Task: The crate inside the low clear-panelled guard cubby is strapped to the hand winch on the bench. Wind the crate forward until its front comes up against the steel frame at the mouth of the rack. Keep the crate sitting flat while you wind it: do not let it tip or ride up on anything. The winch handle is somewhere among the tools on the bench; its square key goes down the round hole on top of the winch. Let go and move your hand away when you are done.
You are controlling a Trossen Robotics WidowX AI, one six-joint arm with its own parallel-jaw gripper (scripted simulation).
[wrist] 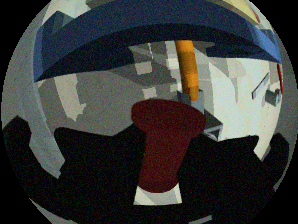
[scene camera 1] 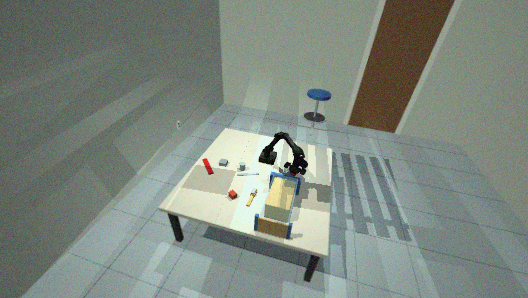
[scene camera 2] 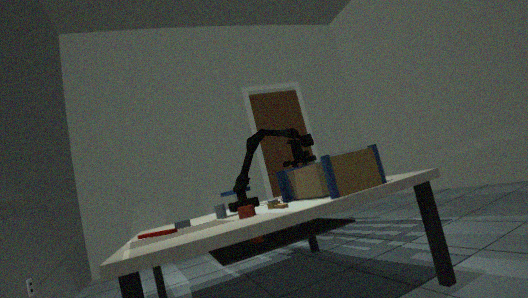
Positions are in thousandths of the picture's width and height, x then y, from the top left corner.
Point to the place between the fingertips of my gripper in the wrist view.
At 529, 538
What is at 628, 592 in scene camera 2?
A guard cubby.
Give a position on a red knob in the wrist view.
569, 560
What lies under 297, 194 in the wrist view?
A blue frame.
